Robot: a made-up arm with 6 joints. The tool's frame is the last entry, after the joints. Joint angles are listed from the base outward.
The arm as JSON. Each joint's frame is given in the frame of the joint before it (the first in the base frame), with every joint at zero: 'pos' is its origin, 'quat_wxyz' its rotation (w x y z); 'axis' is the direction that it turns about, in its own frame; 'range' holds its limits. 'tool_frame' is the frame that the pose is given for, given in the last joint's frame.
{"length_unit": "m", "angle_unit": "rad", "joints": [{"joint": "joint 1", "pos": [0.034, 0.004, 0.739], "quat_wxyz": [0.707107, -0.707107, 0.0, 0.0], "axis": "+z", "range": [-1.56, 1.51]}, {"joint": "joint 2", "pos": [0.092, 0.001, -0.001], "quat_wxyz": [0.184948, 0.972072, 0.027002, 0.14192], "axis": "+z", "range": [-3.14, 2.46]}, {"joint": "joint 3", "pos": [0.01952, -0.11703, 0.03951], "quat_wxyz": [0.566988, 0.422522, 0.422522, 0.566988], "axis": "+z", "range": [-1.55, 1.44]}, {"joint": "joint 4", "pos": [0.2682, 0.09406, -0.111], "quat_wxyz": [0.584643, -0.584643, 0.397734, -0.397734], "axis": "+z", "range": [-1.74, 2.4]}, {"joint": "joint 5", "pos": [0.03, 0.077, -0.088], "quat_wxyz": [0.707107, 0.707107, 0.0, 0.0], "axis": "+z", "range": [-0.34, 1.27]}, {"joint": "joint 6", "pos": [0.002, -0.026, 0.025], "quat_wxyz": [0.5, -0.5, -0.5, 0.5], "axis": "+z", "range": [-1.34, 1.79]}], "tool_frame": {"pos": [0.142, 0.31, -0.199], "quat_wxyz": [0.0, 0.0, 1.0, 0.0]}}
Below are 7 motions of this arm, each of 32 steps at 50 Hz.
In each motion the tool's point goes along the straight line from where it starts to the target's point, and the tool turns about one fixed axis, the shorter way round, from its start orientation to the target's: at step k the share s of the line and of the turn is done. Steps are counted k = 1, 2, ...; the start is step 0. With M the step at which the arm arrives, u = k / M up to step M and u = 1 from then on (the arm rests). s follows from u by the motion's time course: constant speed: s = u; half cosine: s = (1 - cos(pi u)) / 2; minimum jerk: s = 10 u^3 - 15 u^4 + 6 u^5.
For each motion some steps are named. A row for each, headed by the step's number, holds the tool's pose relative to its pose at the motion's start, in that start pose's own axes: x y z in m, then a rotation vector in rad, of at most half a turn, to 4 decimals.
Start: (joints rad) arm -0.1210 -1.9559 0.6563 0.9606 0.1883 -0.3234
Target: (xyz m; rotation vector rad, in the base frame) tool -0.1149 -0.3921 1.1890 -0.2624 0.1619 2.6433
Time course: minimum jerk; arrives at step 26
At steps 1, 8, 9, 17, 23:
1: 0.0001 0.0000 -0.0003 -0.0006 0.0002 0.0000
8: 0.0196 0.0052 -0.0982 -0.2099 0.0615 0.0146
9: 0.0260 0.0068 -0.1298 -0.2775 0.0813 0.0193
17: 0.0873 0.0229 -0.4364 -0.9332 0.2734 0.0647
23: 0.1118 0.0294 -0.5589 -1.1952 0.3502 0.0829

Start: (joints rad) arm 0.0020 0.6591 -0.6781 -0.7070 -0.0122 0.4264
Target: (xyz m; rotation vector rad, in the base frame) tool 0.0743 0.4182 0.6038 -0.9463 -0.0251 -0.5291
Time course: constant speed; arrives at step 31
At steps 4, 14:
4: 0.0010 -0.0210 0.0128 0.0762 -0.0534 -0.0650
14: 0.0034 -0.0735 0.0447 0.2667 -0.1870 -0.2275

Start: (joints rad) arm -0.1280 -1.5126 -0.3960 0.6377 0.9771 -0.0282
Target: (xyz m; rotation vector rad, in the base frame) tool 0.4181 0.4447 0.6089 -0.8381 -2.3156 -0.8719
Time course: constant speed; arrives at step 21
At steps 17, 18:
17: 0.1264 -0.4752 0.1811 0.8583 0.4375 0.4854
18: 0.1339 -0.5032 0.1917 0.9088 0.4632 0.5140

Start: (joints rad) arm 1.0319 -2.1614 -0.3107 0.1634 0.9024 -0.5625
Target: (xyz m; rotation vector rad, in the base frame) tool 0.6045 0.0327 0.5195 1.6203 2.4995 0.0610
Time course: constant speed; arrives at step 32
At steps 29, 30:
29: 0.0810 0.0941 -0.3270 -0.4120 -0.6357 -0.3773
30: 0.0838 0.0974 -0.3383 -0.4262 -0.6576 -0.3903

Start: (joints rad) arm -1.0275 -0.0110 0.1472 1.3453 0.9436 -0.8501
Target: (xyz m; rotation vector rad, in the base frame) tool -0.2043 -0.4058 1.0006 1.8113 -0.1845 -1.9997
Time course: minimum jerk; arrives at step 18
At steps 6, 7, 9, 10, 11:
6: 0.0148 0.0161 -0.0158 -0.0572 -0.0154 -0.0370
7: 0.0211 0.0229 -0.0224 -0.0813 -0.0218 -0.0527
9: 0.0353 0.0383 -0.0376 -0.1362 -0.0366 -0.0882
10: 0.0426 0.0462 -0.0454 -0.1644 -0.0441 -0.1065
11: 0.0496 0.0537 -0.0528 -0.1911 -0.0513 -0.1238

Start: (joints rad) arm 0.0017 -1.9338 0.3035 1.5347 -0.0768 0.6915
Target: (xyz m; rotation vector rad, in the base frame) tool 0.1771 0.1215 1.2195 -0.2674 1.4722 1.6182
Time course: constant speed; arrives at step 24
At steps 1, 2, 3, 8, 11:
1: 0.0044 -0.0073 0.0049 0.0181 0.0090 -0.0030
2: 0.0088 -0.0145 0.0098 0.0361 0.0180 -0.0061
3: 0.0131 -0.0218 0.0146 0.0542 0.0269 -0.0091
8: 0.0350 -0.0581 0.0390 0.1444 0.0719 -0.0242
11: 0.0481 -0.0798 0.0536 0.1986 0.0988 -0.0333

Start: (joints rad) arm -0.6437 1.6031 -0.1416 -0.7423 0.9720 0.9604
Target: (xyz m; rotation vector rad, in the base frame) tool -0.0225 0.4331 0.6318 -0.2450 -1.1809 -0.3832
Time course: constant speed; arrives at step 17
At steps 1, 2, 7, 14, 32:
1: 0.0085 0.0085 -0.0051 -0.0251 0.0337 -0.0068
2: 0.0170 0.0170 -0.0103 -0.0501 0.0674 -0.0136
7: 0.0595 0.0596 -0.0359 -0.1755 0.2361 -0.0475
14: 0.1189 0.1192 -0.0718 -0.3509 0.4721 -0.0951
32: 0.1444 0.1447 -0.0872 -0.4261 0.5733 -0.1155

